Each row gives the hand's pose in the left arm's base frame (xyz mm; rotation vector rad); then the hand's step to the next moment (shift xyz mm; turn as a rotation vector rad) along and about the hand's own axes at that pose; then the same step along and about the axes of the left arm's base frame.
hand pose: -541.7 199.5 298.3 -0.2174 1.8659 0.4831
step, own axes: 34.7 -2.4 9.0 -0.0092 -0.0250 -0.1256
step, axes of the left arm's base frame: -3.3 4.7 -35.5 -0.0953 -0.0773 0.0378
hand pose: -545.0 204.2 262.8 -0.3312 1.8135 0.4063
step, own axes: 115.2 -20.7 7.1 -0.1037 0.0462 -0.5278
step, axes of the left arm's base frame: -16.3 -17.4 -114.8 -0.4472 -0.1879 0.2370
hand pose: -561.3 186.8 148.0 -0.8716 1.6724 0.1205
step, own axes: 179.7 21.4 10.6 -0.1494 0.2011 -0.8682
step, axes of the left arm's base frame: -10.4 -64.7 -169.0 -0.8110 -0.2297 0.3258
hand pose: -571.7 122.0 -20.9 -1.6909 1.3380 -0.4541
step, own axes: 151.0 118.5 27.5 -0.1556 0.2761 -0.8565
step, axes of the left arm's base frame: 4.4 -126.1 -147.3 -0.8476 -0.2195 0.2598
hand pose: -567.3 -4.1 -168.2 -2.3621 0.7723 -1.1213
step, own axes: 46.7 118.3 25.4 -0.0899 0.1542 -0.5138
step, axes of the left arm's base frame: 8.7 -116.6 -56.2 -0.5032 -0.1252 0.1644
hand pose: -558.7 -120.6 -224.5 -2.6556 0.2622 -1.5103
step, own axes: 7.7 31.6 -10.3 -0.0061 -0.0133 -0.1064
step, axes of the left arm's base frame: -8.5 -32.3 7.1 -0.0929 0.0162 0.0514
